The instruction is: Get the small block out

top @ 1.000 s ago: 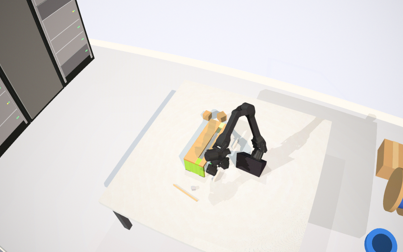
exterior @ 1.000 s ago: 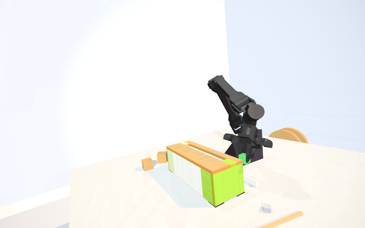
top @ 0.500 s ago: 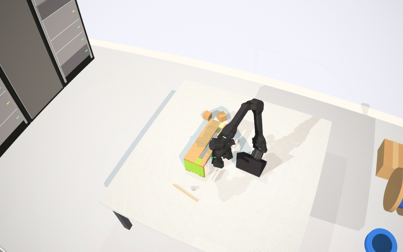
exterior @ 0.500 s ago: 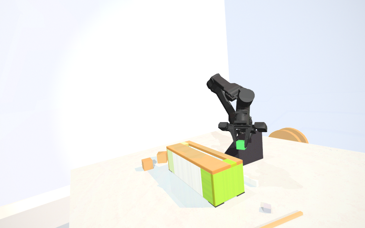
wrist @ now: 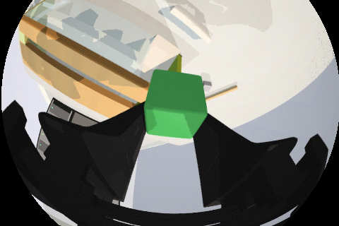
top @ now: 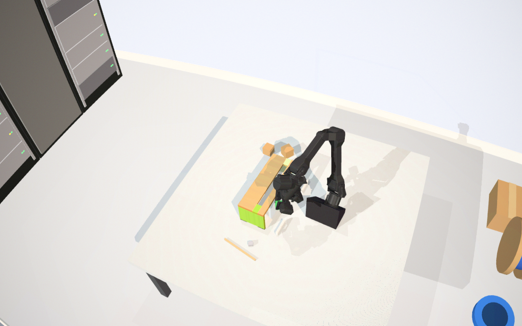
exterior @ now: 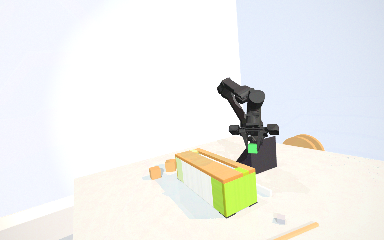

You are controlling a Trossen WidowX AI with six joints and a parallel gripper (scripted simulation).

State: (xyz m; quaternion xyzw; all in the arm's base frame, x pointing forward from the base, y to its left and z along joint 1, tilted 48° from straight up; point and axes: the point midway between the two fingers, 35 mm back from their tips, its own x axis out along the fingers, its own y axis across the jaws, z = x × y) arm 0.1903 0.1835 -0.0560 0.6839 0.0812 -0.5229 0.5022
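Right now my gripper tip is 10 mm past the green block, 10 mm to the left of it and 10 mm below it. The rest, counted from my gripper tip: long box 90 mm ahead, 140 mm to the right, 110 mm below; then thin wooden stick 80 mm ahead, 220 mm to the left, 170 mm below; then small grey cube 50 mm ahead, 160 mm to the left, 170 mm below.
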